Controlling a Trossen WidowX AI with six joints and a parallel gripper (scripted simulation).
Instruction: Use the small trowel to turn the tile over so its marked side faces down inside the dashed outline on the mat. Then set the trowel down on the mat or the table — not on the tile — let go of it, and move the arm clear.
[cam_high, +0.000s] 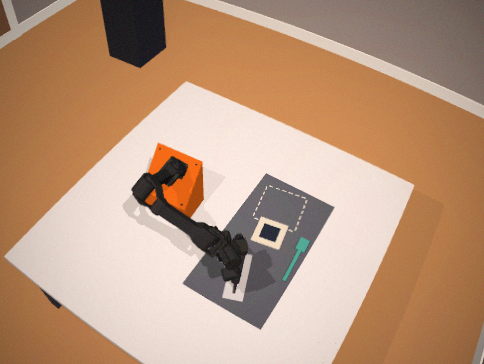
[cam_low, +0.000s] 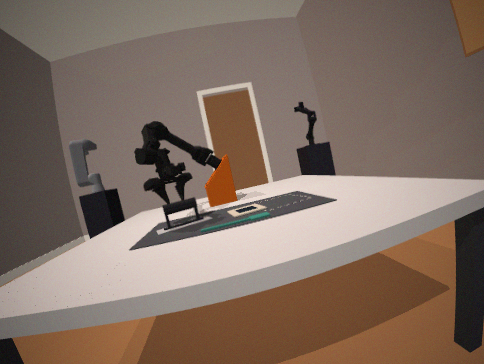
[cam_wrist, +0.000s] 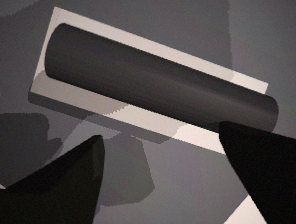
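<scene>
The grey mat is 19 cm to the left of my gripper tip, 11 cm below it and 4 cm ahead of it. The rest, counted from my gripper tip: cream tile 25 cm to the left, 8 cm below, 3 cm ahead; teal trowel 21 cm to the left, 17 cm ahead, 8 cm below.
</scene>
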